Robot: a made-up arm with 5 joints.
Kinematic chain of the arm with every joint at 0, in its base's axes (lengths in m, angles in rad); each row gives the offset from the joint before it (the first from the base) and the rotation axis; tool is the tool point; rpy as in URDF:
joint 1: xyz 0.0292 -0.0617 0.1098 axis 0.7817 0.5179 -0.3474
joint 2: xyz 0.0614 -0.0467 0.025 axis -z
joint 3: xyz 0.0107 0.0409 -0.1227 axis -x
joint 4: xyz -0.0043 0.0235 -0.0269 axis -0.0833 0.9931 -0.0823
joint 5: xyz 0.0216 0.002 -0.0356 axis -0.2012 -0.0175 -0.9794
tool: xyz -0.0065 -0.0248 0.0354 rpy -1.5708 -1.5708 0
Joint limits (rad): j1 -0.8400..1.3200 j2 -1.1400..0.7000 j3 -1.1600..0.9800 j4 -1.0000..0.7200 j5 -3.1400..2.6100
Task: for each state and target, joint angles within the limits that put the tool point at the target. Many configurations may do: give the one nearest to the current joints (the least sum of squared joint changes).
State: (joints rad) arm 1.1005 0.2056 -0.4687 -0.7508 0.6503
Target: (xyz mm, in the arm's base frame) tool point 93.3 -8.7 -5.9
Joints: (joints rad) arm 0.6318 0.3929 -0.6905 -0.7430 0.7330
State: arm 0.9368 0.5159 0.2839 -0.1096 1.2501
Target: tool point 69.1 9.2 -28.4
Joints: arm 0.8401 0.4891 0.4788 -0.1140 1.0904
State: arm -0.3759 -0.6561 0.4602 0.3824 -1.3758
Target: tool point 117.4 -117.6 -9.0
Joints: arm -0.6796 -1.1400 -0.1601 0.7083 -1.0426
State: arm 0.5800 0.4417 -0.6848 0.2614 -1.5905
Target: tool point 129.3 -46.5 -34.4
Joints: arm 0.6017 0.4803 -0.7422 -0.3205 -1.4136
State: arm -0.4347 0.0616 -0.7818 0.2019 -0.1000
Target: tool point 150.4 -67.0 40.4
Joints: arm -0.6847 0.1985 -1.1600 0.2485 0.2224
